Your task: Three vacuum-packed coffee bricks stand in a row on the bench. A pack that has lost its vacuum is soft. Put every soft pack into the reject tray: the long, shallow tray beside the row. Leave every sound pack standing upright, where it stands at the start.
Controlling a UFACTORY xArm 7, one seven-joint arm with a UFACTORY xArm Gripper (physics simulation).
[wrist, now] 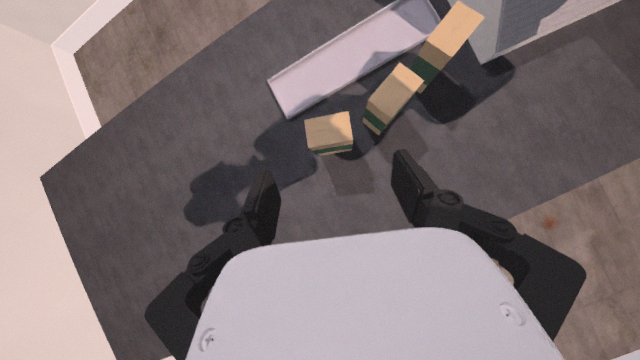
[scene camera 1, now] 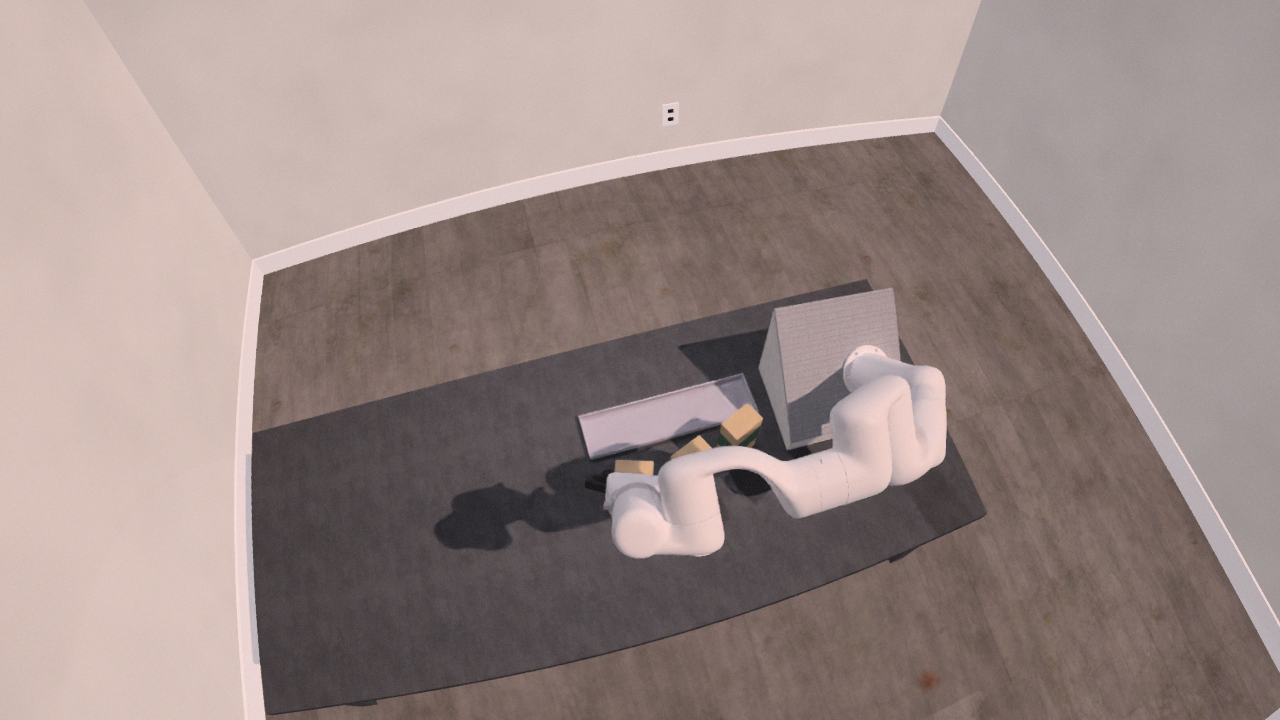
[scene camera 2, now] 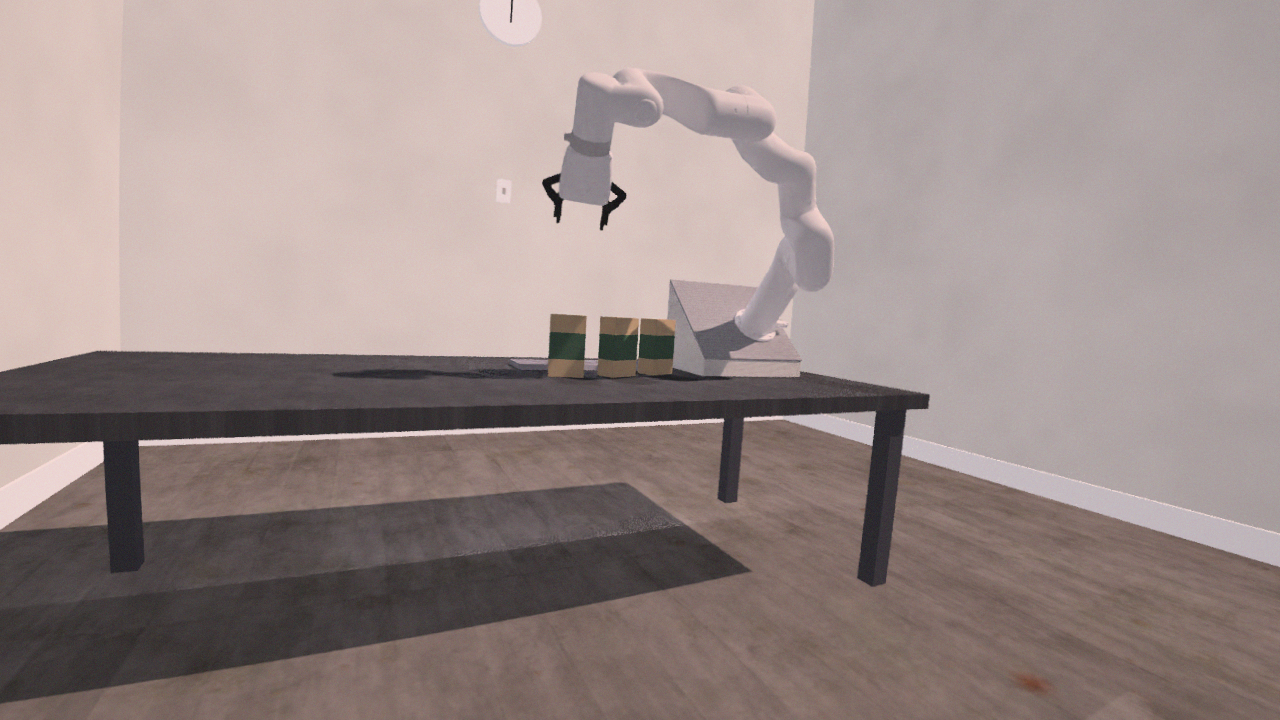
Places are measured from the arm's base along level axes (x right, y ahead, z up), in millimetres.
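Pixels of known places: gripper, fingertip midpoint: (wrist: 332, 176) (scene camera 1: 636, 474) (scene camera 2: 580, 223); arm's base at its link origin: (scene camera 1: 865, 371) (scene camera 2: 754, 326).
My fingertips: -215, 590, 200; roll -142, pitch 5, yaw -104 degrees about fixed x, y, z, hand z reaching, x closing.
Observation:
Ahead of a thing's pixels: the offset from my fingertips to its middle, as dx, dy, dz.
Three tan coffee bricks with green bands stand upright in a row. The left brick @(+84, -7, -264) (scene camera 1: 633, 467) (scene camera 2: 566, 346) (wrist: 328, 131) is the farthest from the arm's base. The middle brick @(+98, -135, -264) (scene camera 1: 693, 447) (scene camera 2: 617, 347) (wrist: 393, 96) stands beside it. The right brick @(+151, -259, -264) (scene camera 1: 741, 423) (scene camera 2: 657, 347) (wrist: 452, 32) is nearest the base. The reject tray @(+262, -124, -342) (scene camera 1: 666, 419) (wrist: 345, 60) lies behind the row, with no pack seen in it. My gripper (scene camera 2: 580, 223) (wrist: 332, 176) is open and empty, high above the bench near the left brick. Which pack is soft does not show.
The dark bench (scene camera 1: 402, 573) (scene camera 2: 358, 411) (wrist: 150, 150) carries everything. A grey sloped block (scene camera 1: 827, 331) (scene camera 2: 716, 313) under the arm's base stands at the right, close to the right brick and the tray's end. In scene camera 1 the arm covers parts of the row's near side.

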